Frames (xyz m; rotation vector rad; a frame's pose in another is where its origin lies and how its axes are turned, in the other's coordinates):
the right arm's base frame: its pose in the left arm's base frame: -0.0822 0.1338 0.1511 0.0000 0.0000 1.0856
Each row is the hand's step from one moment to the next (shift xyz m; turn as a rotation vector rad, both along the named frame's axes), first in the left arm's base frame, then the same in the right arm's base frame.
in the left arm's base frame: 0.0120 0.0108 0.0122 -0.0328 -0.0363 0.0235
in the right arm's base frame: 0.0152 -0.0056 0.0122 -0.0474 0.0121 0.0235
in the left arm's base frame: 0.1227 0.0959 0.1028 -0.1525 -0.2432 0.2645
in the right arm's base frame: 0.1421 -0.0638 0.1028 -0.2863 0.0215 0.2645
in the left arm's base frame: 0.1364 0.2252 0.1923 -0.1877 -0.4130 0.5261
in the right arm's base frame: 0.2628 -0.0156 0.1923 -0.4529 -0.0266 0.5261
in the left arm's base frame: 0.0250 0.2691 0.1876 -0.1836 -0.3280 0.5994
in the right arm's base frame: 0.2497 0.1034 0.1876 -0.3758 0.0094 0.5994
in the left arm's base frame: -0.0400 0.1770 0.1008 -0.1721 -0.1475 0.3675
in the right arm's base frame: 0.1379 0.1179 0.1008 -0.2107 0.0834 0.3675
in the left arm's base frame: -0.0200 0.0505 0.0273 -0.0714 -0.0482 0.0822
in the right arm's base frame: 0.0353 0.0412 0.0273 -0.0759 0.0407 0.0822
